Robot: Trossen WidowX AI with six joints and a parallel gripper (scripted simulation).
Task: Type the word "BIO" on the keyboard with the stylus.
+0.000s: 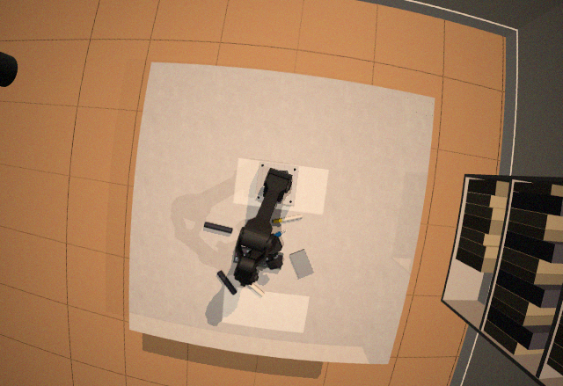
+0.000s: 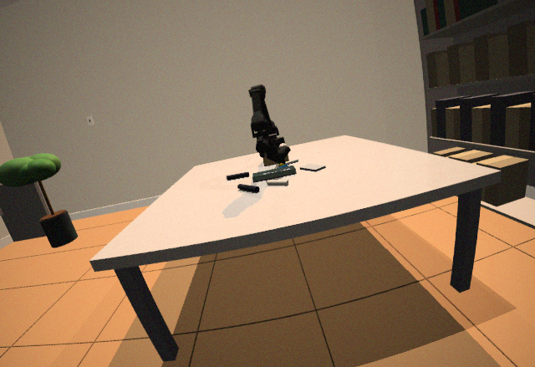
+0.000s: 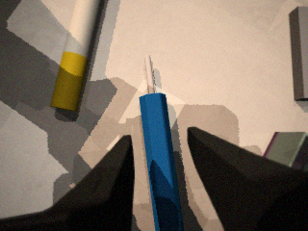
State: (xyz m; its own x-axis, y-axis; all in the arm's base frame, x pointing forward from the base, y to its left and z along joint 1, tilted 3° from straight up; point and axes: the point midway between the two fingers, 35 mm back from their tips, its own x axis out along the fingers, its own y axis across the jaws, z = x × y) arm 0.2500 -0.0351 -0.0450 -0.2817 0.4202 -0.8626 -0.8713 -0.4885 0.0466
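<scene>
Right now my gripper tip is 2 cm above the blue stylus, 1 cm to the right of it and 1 cm past it. The rest, counted from my gripper tip: grey pad 12 cm ahead, 11 cm to the left, 2 cm below; then yellow-and-white pen 7 cm behind, 4 cm to the left, 2 cm below; then stylus tip 4 cm to the left, 2 cm below, 2 cm behind.
</scene>
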